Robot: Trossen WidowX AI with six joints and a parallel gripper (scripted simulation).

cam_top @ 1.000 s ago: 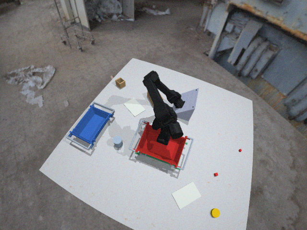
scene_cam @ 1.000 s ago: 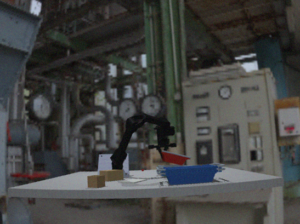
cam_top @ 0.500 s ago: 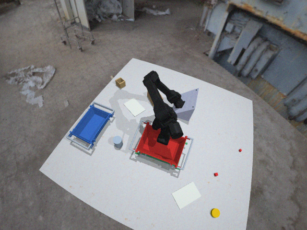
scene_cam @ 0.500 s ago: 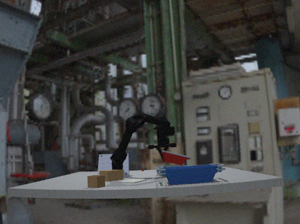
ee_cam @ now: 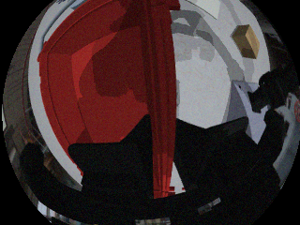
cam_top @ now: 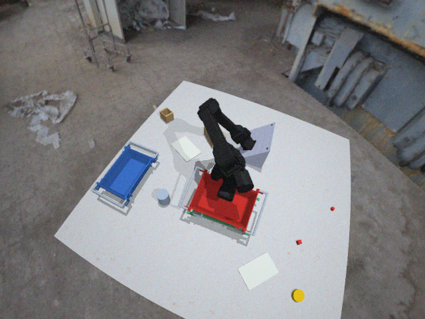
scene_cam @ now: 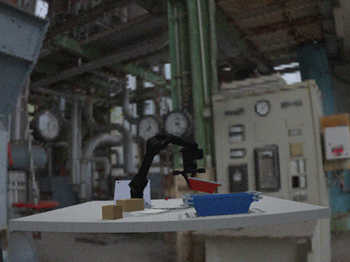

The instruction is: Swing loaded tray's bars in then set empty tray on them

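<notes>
Now: gripper tip 70 mm short of the red tray, 20 mm below it and 10 mm to the right of it. Also, from my gripper tip: grey cylinder: 240 mm to the right, 160 mm ahead, 70 mm below; then yellow disc: 470 mm to the left, 250 mm ahead, 100 mm below.
</notes>
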